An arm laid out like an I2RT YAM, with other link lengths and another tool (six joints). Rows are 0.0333 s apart.
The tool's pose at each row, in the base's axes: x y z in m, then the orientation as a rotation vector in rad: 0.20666, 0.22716, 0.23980, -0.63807, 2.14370, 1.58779; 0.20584, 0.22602, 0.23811, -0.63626, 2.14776, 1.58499; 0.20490, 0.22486, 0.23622, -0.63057, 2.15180, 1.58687; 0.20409, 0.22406, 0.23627, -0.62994, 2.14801, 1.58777; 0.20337, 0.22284, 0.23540, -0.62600, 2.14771, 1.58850; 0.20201, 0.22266, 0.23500, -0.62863, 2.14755, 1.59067; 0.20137, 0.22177, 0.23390, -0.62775, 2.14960, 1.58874; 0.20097, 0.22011, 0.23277, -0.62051, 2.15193, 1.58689; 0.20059, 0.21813, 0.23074, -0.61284, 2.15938, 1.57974; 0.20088, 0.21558, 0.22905, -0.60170, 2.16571, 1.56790; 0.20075, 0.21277, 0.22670, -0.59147, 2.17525, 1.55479; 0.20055, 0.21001, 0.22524, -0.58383, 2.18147, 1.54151
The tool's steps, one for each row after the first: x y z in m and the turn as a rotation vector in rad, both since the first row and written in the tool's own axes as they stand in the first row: 0.00176, -0.00113, -0.00066, 0.00321, 0.00106, 0.00182; 0.00374, -0.00236, -0.00129, 0.00403, 0.00099, 0.00731; 0.00447, -0.00206, -0.00211, 0.00261, -0.00169, 0.00588; 0.00570, -0.00263, -0.00307, 0.00279, -0.00393, 0.00774; 0.00706, -0.00220, -0.00319, 0.00082, -0.00207, 0.00744; 0.00831, -0.00292, -0.00377, 0.00277, -0.00163, 0.00813; 0.00948, -0.00399, -0.00507, 0.00593, -0.00454, 0.01176; 0.01118, -0.00585, -0.00642, 0.01395, -0.00542, 0.01617; 0.01221, -0.00798, -0.00839, 0.02545, -0.00999, 0.01952; 0.01399, -0.01044, -0.01044, 0.03841, -0.01209, 0.02378; 0.01532, -0.01216, -0.01269, 0.05019, -0.01498, 0.02504
